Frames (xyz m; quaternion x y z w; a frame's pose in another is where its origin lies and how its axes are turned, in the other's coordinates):
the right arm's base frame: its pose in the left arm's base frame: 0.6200 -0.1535 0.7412 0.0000 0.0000 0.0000 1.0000
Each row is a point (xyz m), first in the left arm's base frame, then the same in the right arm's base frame.
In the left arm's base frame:
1: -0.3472 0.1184 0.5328
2: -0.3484 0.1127 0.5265
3: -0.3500 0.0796 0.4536
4: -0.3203 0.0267 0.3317
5: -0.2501 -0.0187 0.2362
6: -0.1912 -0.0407 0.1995
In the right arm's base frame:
1: -0.9672 0.2719 -0.2084
2: -0.9684 0.2662 -0.2147
3: -0.9700 0.2331 -0.2876
4: -0.9403 0.1802 -0.4095
5: -0.8701 0.1348 -0.5050
6: -0.8112 0.1128 -0.5417

